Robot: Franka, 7 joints.
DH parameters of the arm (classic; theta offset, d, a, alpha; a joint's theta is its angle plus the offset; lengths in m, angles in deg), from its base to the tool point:
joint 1: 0 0.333 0 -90
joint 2: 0 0 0 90
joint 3: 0 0.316 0.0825 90
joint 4: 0 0 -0.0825 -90
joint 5: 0 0.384 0 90
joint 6: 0 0 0.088 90
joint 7: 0 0.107 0 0
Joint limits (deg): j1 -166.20..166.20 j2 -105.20..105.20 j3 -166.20..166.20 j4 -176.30..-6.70 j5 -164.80..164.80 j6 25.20..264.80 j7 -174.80..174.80
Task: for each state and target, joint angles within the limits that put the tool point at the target. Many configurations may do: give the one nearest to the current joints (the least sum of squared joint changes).
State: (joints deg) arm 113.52 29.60 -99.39 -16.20 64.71 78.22 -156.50
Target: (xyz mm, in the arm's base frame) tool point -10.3 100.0 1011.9
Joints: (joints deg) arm 123.30 -4.25 -82.83 -6.70 80.53 36.26 -156.50
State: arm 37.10 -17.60 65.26 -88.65 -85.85 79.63 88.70
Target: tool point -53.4 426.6 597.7
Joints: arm 39.57 -24.78 63.96 -120.16 -73.31 65.08 88.70
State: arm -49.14 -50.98 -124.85 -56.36 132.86 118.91 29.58
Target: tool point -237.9 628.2 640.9
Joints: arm -90.86 -12.21 -158.03 -88.63 131.24 126.52 29.58
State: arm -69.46 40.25 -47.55 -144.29 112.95 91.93 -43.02
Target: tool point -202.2 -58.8 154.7
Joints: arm -75.00 43.81 -88.36 -176.30 99.56 78.61 -43.02
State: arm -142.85 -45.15 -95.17 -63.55 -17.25 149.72 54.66
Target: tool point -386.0 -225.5 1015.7
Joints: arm -99.16 -6.45 -45.24 -63.90 -20.53 154.63 54.66
